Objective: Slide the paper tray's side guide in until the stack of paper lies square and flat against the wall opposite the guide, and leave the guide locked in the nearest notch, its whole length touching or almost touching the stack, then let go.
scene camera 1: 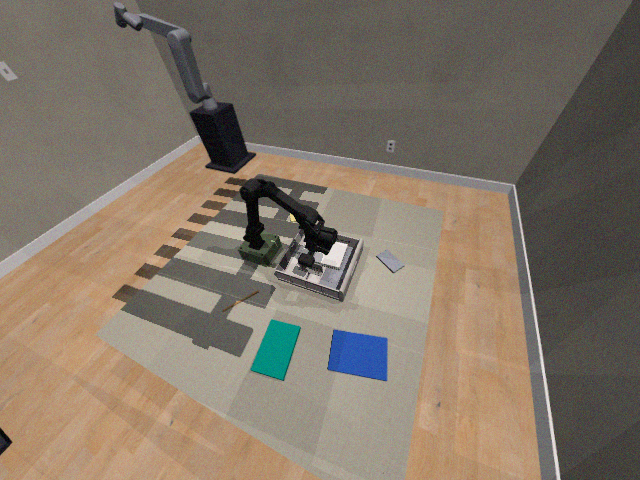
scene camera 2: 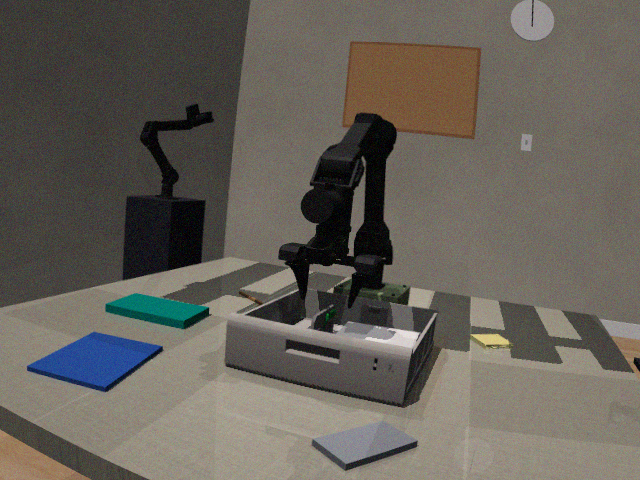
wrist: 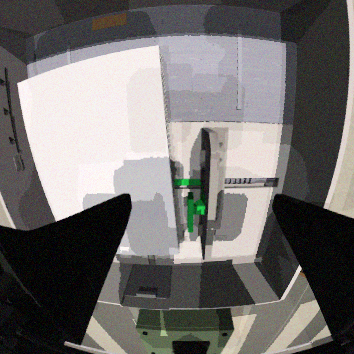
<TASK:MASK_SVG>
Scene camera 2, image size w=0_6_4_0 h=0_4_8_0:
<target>my gripper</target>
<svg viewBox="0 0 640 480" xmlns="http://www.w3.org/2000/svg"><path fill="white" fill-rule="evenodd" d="M280 247L278 259L285 260L285 265L288 265L293 270L302 300L305 299L307 293L310 264L320 264L323 266L339 264L354 267L356 272L352 274L352 284L348 299L349 309L352 307L365 281L383 271L384 262L381 256L364 253L357 257L347 256L349 254L349 232L351 232L350 222L330 221L319 223L319 225L316 225L315 236L307 244L292 242L283 244Z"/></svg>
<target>white paper stack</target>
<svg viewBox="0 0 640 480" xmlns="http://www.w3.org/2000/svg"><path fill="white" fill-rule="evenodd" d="M336 333L413 348L420 335L419 332L350 321Z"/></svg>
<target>grey pad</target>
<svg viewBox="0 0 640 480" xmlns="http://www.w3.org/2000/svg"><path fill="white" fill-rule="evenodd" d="M418 440L385 421L379 421L313 438L312 446L346 471L416 448Z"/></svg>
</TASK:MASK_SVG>
